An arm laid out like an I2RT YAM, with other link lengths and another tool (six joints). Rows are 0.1 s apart.
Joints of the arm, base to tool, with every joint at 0 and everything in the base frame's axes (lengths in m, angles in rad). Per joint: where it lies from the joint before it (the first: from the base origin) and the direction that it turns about. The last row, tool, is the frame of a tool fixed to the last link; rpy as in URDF.
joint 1: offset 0 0 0.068 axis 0 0 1
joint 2: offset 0.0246 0.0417 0.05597 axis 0 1 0
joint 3: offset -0.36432 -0.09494 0 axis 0 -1 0
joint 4: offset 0.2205 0.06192 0.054 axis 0 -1 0
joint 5: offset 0.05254 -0.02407 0.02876 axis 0 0 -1
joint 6: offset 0.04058 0 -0.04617 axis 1 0 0
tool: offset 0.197 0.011 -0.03 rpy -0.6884 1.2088 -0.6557
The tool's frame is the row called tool.
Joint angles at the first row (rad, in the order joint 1, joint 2, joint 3, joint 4, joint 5, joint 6):
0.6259, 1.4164, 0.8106, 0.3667, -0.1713, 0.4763
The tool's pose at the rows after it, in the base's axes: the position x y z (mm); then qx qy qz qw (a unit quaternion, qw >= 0):
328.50 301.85 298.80 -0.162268 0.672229 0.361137 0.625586
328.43 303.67 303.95 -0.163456 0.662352 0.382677 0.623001
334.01 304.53 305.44 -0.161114 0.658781 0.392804 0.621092
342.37 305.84 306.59 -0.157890 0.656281 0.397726 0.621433
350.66 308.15 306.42 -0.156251 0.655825 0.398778 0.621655
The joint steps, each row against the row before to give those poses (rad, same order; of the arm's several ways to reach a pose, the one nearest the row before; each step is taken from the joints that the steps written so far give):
-0.0217, -0.0001, -0.0039, 0.0073, -0.0601, -0.0101
-0.0327, 0.0095, -0.0059, 0.0395, -0.0706, 0.0117
-0.0253, 0.0203, 0.0053, 0.0252, -0.0402, 0.0098
-0.0181, 0.0246, 0.0119, 0.0212, -0.0222, 0.0073
-0.0088, 0.0249, 0.0165, 0.0104, -0.0085, 0.0023

